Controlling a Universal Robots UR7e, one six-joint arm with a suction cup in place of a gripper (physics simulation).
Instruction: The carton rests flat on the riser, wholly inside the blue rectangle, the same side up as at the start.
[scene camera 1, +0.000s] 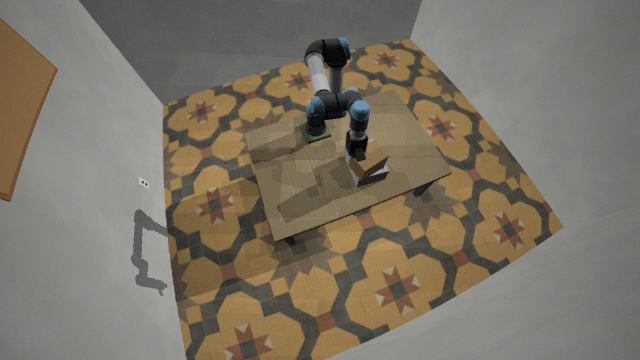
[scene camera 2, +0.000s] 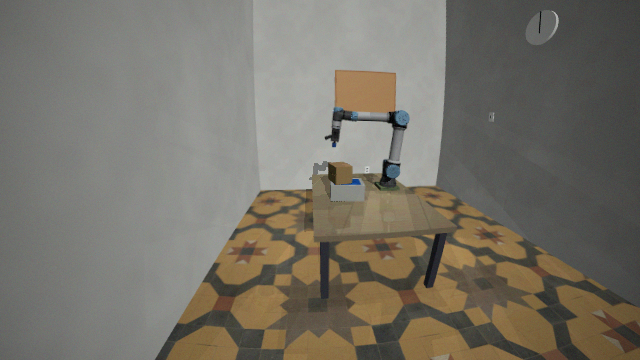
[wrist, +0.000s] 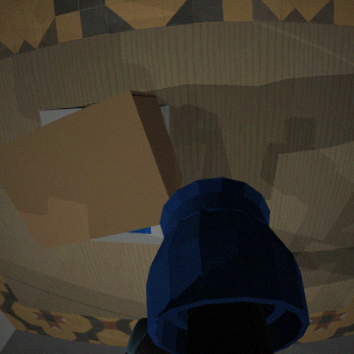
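Seen in the pictures: end effector, tool point: (scene camera 1: 354, 155) (scene camera 2: 333, 146) (wrist: 214, 225); arm's base, origin of the base link: (scene camera 1: 315, 127) (scene camera 2: 387, 184).
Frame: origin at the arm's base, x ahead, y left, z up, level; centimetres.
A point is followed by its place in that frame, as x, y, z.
Observation:
The brown carton (scene camera 1: 371, 158) @(46.4, 20.7, 22.5) (scene camera 2: 342, 173) @(42.5, 29.7, 17.6) (wrist: 95, 175) @(45.4, 18.1, 22.5) sits on the pale grey riser (scene camera 1: 372, 179) @(51.3, 23.4, 3.3) (scene camera 2: 347, 193) @(38.7, 33.2, 3.6) (wrist: 54, 117) @(49.8, 30.7, 9.5). It looks level but is turned at an angle to the riser and overhangs its edge. Part of the blue rectangle (scene camera 2: 356, 182) @(31.5, 25.0, 9.5) (wrist: 141, 231) @(29.2, 17.3, 9.5) shows beside the carton, which hides most of it. The carton is not wholly inside the rectangle. My suction gripper (scene camera 2: 334, 145) (wrist: 215, 194) is open and holds nothing. In scene camera 2 its blue cup hangs above the carton, with a visible gap between them.
The riser stands on the wooden table (scene camera 1: 300, 210) @(56.8, -24.9, -2.5) (scene camera 2: 390, 220) @(14.4, 65.0, -2.5), near a long edge. The arm's base stands on a green plate (scene camera 1: 322, 137) @(9.4, 2.4, -0.3) (scene camera 2: 382, 187) @(6.7, 7.9, 0.0) farther back on the table. Shadows of the arm cross the table top.

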